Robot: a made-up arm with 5 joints.
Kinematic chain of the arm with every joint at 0, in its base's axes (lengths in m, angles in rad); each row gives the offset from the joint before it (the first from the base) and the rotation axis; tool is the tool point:
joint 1: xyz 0 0 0.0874 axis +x
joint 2: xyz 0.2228 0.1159 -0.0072 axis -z
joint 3: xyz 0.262 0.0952 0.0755 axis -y
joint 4: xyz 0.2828 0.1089 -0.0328 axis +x
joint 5: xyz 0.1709 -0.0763 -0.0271 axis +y
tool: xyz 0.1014 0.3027 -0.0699
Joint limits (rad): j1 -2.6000..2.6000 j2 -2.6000..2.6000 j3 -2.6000..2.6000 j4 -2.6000..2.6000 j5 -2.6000..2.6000
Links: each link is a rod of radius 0.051 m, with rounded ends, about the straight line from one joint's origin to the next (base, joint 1, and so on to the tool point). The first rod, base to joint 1, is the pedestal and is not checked.
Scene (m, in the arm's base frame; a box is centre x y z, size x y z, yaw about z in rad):
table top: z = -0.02
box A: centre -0.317 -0.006 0.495 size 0.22 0.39 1.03 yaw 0
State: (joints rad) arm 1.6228 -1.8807 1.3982 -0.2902 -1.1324
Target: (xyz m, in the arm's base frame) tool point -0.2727 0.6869 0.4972
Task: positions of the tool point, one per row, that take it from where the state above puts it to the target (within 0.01 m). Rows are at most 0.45 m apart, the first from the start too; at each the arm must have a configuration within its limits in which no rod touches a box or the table.
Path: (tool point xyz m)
1: -0.2289 -0.4511 0.7790
2: -0.0700 -0.1592 1.0013
3: 0.1422 0.1754 1.0610
4: 0.0211 0.3858 0.9691
5: -0.0903 0.5454 0.8279
6: -0.1892 0.6451 0.6623
7: -0.2727 0.6869 0.4972

